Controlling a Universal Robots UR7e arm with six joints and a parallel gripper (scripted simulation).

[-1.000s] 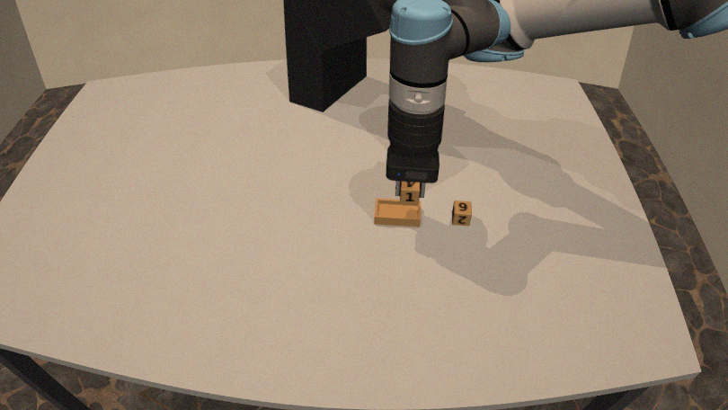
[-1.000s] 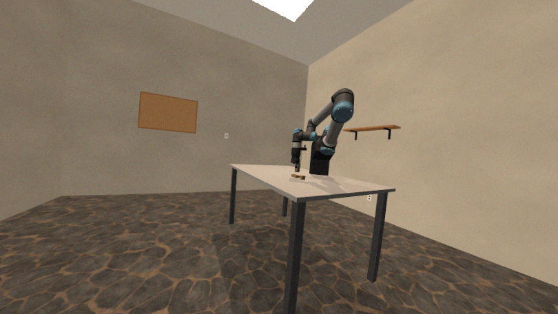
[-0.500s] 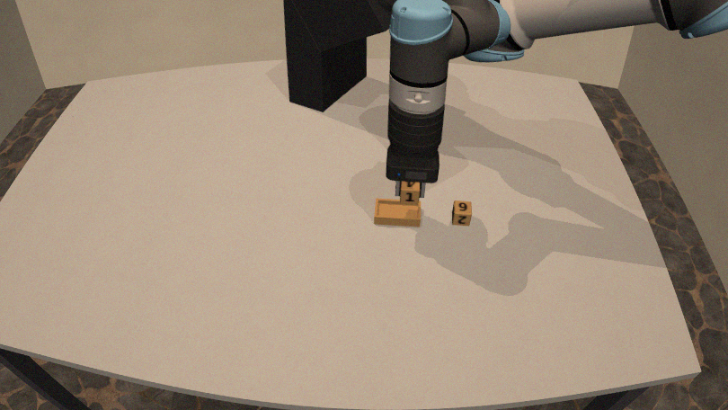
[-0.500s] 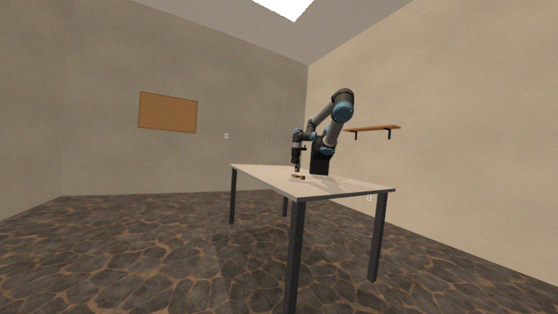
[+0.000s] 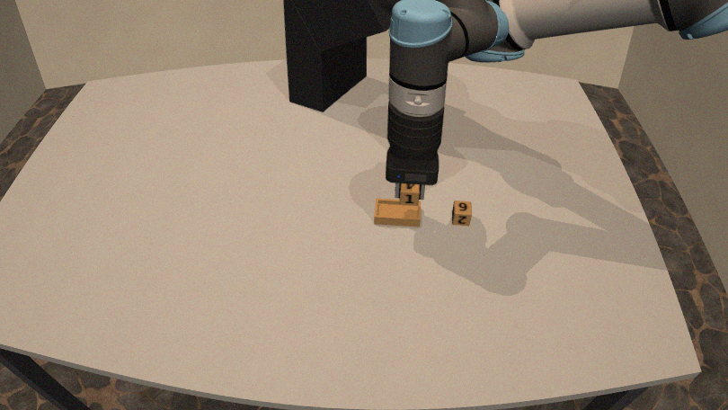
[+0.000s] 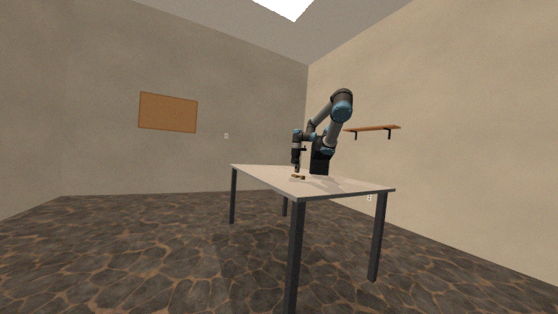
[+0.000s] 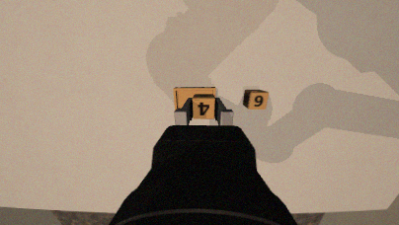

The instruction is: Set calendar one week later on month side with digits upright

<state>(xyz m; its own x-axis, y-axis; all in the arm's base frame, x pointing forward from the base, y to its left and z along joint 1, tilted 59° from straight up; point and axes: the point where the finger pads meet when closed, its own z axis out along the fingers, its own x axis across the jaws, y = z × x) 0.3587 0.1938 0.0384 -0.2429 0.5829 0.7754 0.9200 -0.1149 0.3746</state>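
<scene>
My gripper is now 6 cm above the orange tray and 2 cm to the left of it. The rest, counted from my hand: cube 9 cm to the left, 5 cm below, 2 cm behind.
</scene>
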